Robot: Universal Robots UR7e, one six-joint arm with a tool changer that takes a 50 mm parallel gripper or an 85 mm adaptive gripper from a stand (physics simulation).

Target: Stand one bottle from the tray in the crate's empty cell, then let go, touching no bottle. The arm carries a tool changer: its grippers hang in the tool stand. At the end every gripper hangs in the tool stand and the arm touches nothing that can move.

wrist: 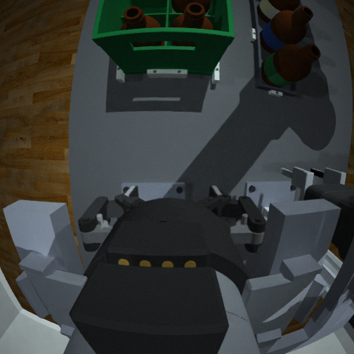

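The adaptive gripper (173, 192) is in the lower middle, held between grey uprights of the tool stand (305, 230). Its black finger linkages stand wide apart, open, with no bottle between them. A row of gold contacts shows on its black coupling, beside the dark block at the bottom; whether the two are locked is hidden. The green crate (165, 62) is at the top; brown bottles (133, 19) (195, 12) show in it, and its empty cell cannot be made out. The tray (257, 70) at upper right holds bottles with green (290, 65), blue (282, 34) and cream labels (277, 6).
The parallel gripper's black body (332, 200) and pale fingers are at the right in the stand. Pale floor plates (155, 191) (272, 190) lie behind the grippers. White clips (167, 73) flank the crate. A wooden floor (35, 125) borders the grey table top.
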